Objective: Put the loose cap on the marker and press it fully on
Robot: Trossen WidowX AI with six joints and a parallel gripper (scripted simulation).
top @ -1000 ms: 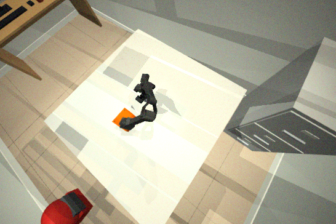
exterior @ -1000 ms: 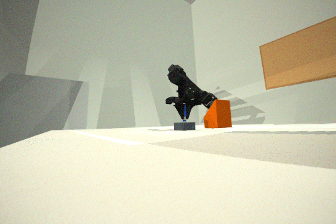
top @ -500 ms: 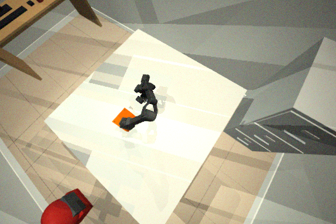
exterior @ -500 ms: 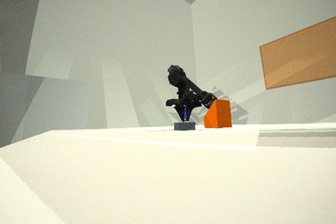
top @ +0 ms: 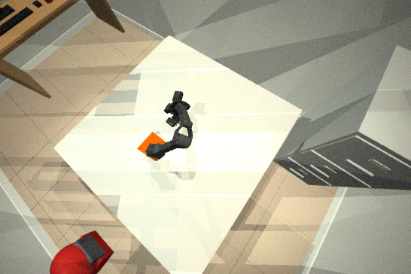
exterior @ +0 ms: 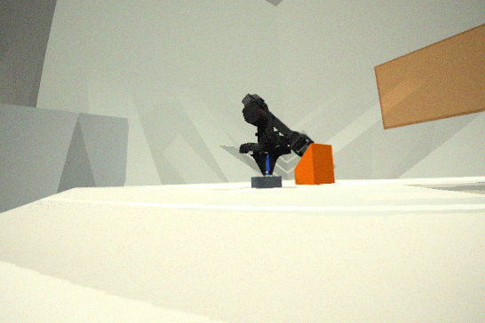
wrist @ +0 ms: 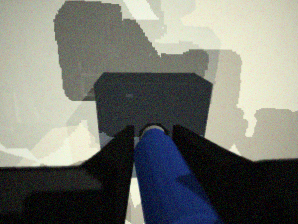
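Right now the holder block is 10 mm to the right of my gripper tip and 20 mm below it. Also, from my gripper tip: blue cap: 10 mm to the right, 40 mm above.
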